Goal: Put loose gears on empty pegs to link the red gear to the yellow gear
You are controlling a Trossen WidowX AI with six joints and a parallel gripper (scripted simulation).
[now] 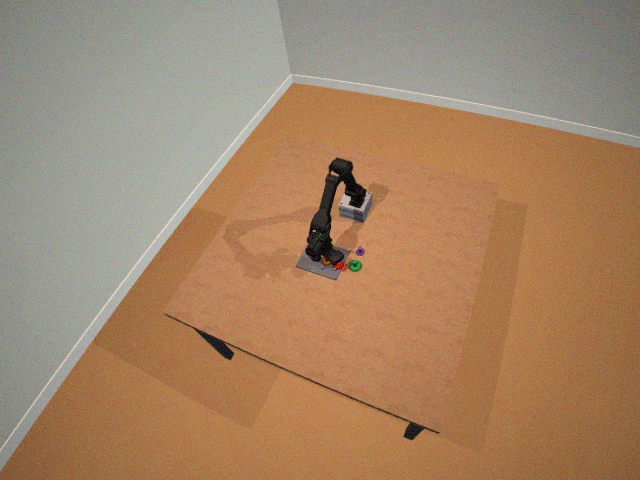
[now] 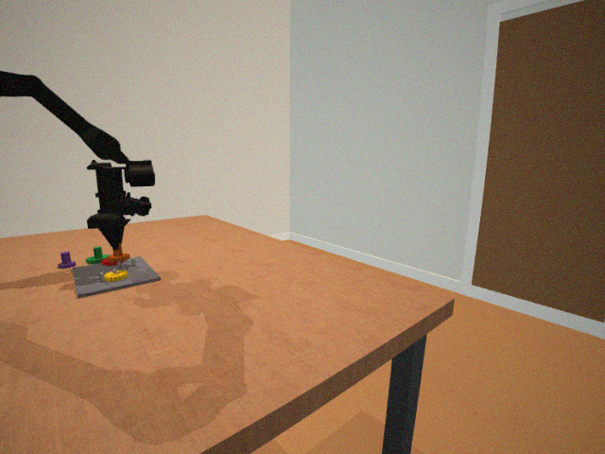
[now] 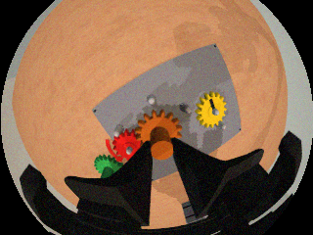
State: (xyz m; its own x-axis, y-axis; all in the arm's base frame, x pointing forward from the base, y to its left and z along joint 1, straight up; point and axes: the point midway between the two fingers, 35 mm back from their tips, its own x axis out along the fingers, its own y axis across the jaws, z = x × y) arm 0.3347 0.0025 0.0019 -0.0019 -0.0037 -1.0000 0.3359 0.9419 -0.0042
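Right now the red gear is 50 mm to the left of my gripper tip, 40 mm below it and 10 mm behind it. Round my gripper tip: red arrow 80 mm to the left, 50 mm below, 10 mm behind; orange gear 10 mm below; yellow gear 80 mm to the right, 40 mm below, 20 mm behind.
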